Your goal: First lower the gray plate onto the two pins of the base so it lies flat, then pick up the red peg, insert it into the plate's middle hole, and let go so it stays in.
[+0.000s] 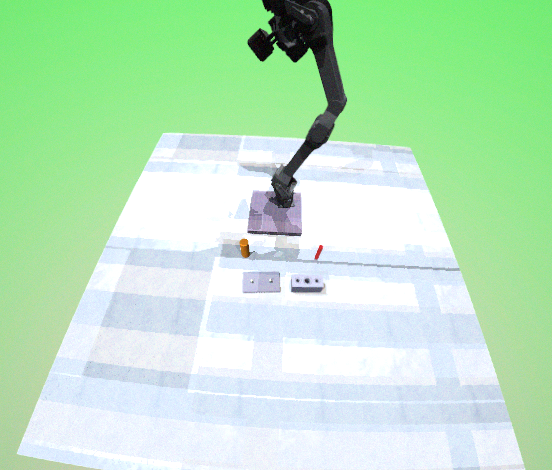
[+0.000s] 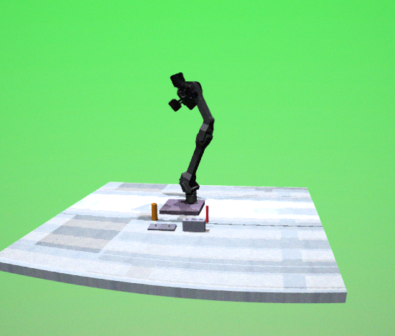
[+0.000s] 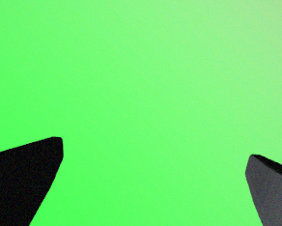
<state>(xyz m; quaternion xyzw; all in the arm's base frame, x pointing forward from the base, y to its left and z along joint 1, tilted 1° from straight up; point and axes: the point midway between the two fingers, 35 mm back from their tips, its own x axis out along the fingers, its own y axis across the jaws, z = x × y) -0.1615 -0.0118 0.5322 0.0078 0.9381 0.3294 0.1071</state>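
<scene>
Right now my gripper tip is 54 cm short of the gray plate, 51 cm above it and 3 cm to the right of it. The rest, counted from my gripper tip: orange cylinder: 51 cm below, 40 cm ahead, 16 cm to the right; base: 54 cm below, 51 cm ahead, 11 cm to the right; red peg: 51 cm below, 44 cm ahead, 9 cm to the left.
</scene>
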